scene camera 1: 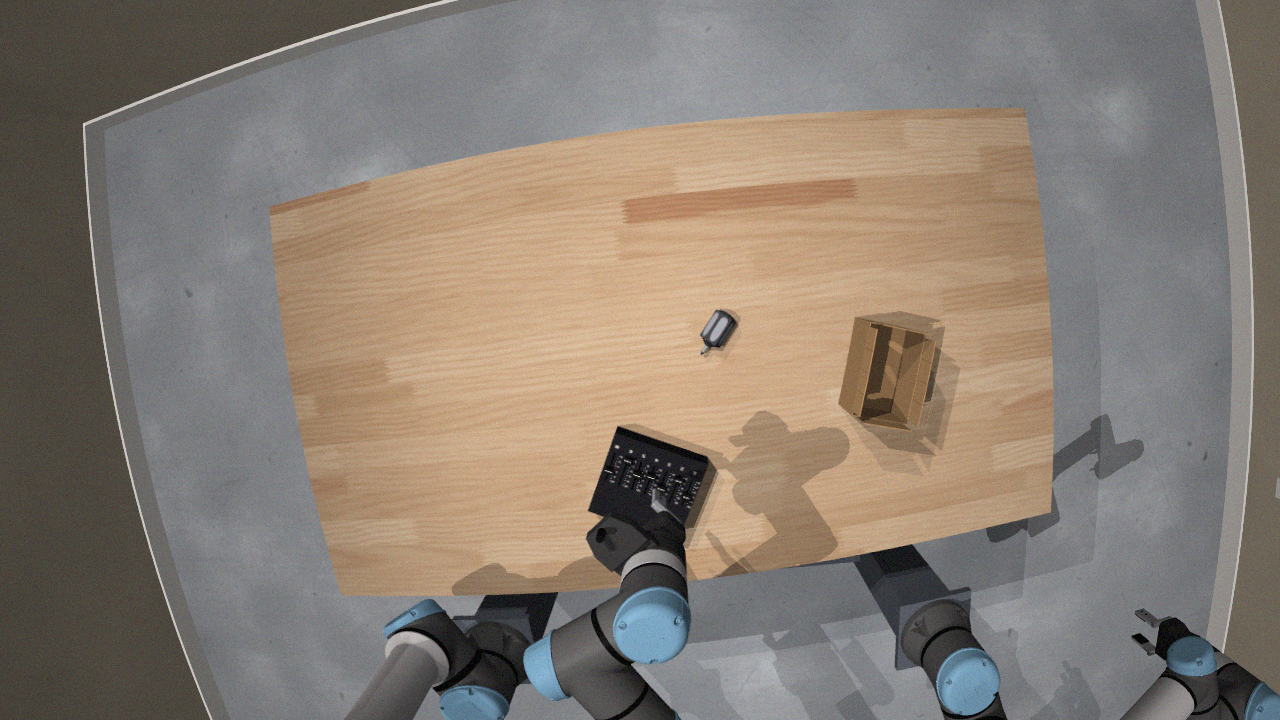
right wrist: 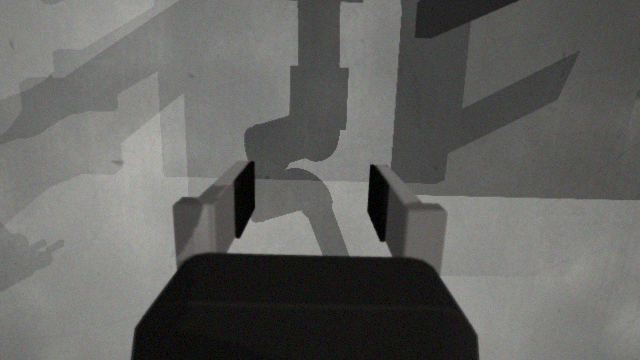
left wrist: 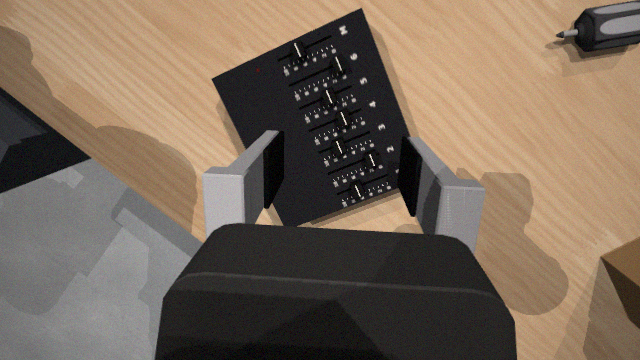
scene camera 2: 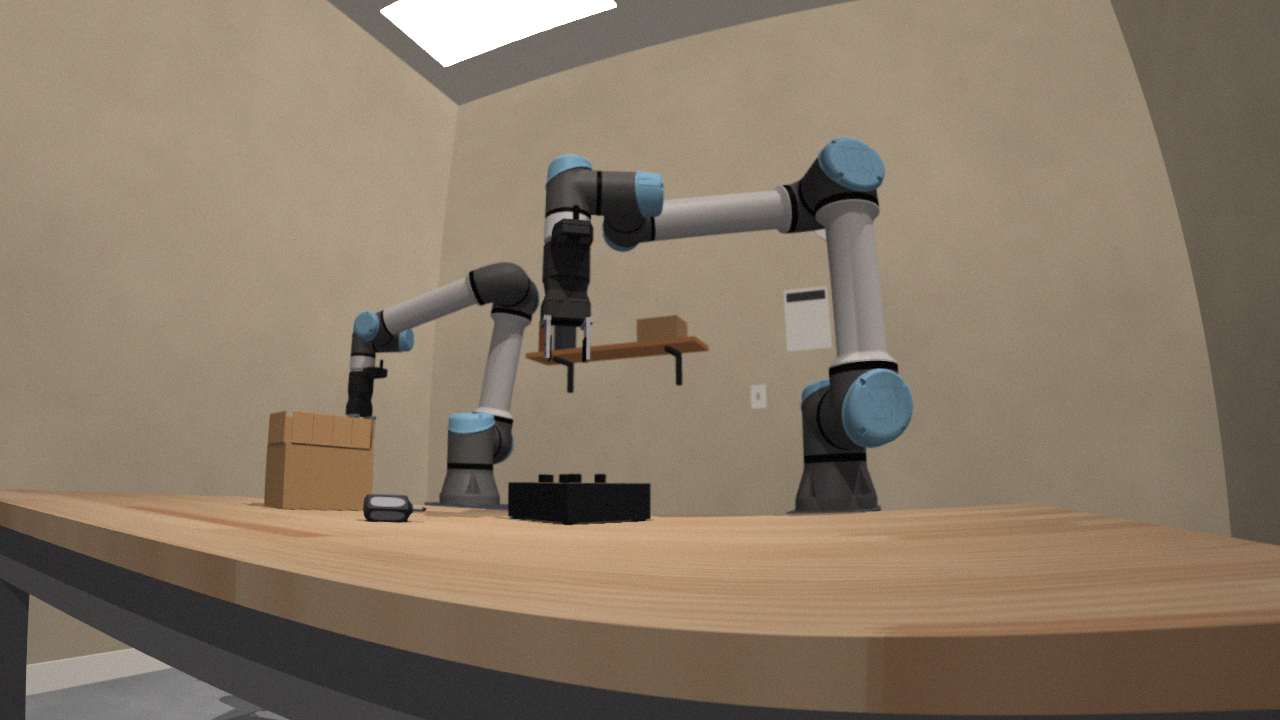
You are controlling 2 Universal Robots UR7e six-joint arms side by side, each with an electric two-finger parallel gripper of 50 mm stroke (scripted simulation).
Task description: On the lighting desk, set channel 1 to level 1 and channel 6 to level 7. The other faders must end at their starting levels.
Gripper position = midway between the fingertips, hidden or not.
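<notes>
A cardboard box (scene camera 2: pixel 315 469) is part of the scene. The same cardboard box (scene camera 1: pixel 893 369) is visible again, while in the right wrist view the box is out of frame. The left gripper (scene camera 2: pixel 567 360) can be seen as well. It is also the left gripper (scene camera 1: pixel 643 508) and the left gripper (left wrist: pixel 341 158). Then there is the right gripper (scene camera 1: pixel 1137 623), seen again as the right gripper (right wrist: pixel 311 186) and as the right gripper (scene camera 2: pixel 363 437).
</notes>
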